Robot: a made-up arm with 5 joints.
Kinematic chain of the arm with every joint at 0, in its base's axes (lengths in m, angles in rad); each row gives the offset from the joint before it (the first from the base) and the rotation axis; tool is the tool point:
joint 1: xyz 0 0 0.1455 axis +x
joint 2: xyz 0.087 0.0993 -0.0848 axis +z
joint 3: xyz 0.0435 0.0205 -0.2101 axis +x
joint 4: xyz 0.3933 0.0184 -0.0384 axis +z
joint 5: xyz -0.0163 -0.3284 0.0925 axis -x
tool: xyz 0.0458 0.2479 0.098
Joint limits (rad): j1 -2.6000..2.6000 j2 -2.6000..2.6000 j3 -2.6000..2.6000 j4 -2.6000..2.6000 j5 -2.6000..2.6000
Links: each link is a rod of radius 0.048 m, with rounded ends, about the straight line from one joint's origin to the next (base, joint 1, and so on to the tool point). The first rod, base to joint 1, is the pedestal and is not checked.
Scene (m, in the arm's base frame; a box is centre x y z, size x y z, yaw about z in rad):
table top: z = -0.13
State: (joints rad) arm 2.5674 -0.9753 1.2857 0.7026 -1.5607
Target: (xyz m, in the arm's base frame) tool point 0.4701 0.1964 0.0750
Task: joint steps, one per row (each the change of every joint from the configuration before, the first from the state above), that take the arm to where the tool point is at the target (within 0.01 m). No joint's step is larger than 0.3 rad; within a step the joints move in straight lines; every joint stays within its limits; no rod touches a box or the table.
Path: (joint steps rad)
1: 0.0082 0.1973 -0.2757 -0.2145 0.2022
2: 0.0081 0.1973 -0.2756 -0.2146 0.2022
3: 0.0081 0.1972 -0.2757 -0.2145 0.2021
4: 0.0082 0.1973 -0.2757 -0.2146 0.2022

